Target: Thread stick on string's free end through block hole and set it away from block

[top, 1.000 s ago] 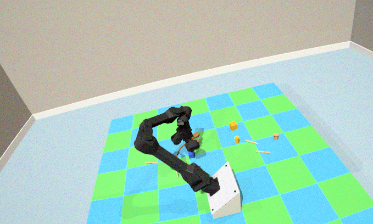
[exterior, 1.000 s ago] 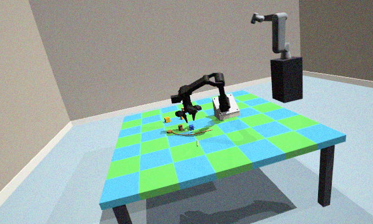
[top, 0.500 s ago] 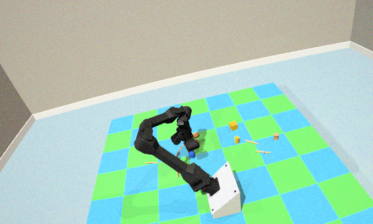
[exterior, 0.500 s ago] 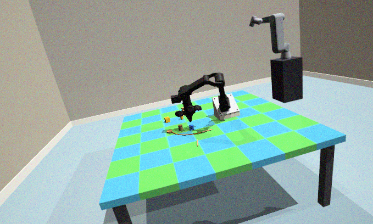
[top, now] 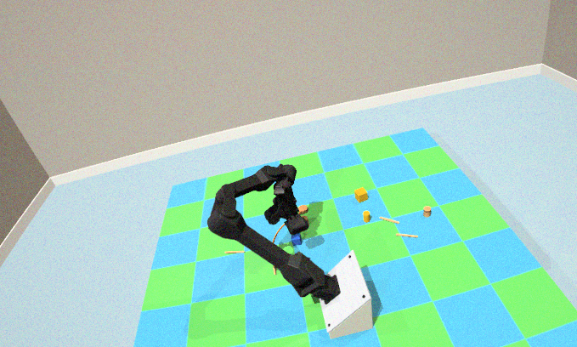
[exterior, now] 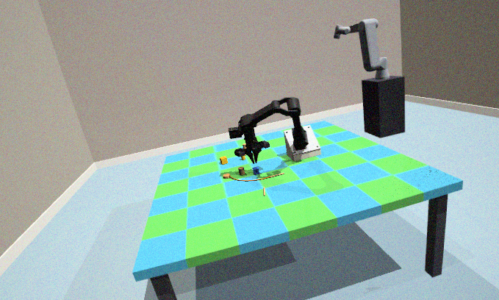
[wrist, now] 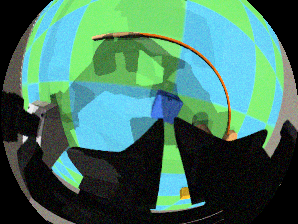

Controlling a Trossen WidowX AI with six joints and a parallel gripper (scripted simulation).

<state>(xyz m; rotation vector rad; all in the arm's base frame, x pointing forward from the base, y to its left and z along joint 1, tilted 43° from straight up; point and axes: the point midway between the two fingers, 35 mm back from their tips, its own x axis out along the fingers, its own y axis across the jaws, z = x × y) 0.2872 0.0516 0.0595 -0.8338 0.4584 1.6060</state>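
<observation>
My gripper tip is 40 mm above the blue block. The rest, counted from my gripper tip: thin wooden stick: 90 mm to the left, 70 mm behind, 60 mm below; then brown cylinder: 80 mm ahead, 40 mm to the right, 40 mm below; then round wooden button: 160 mm ahead, 50 mm below, 40 mm to the right.
</observation>
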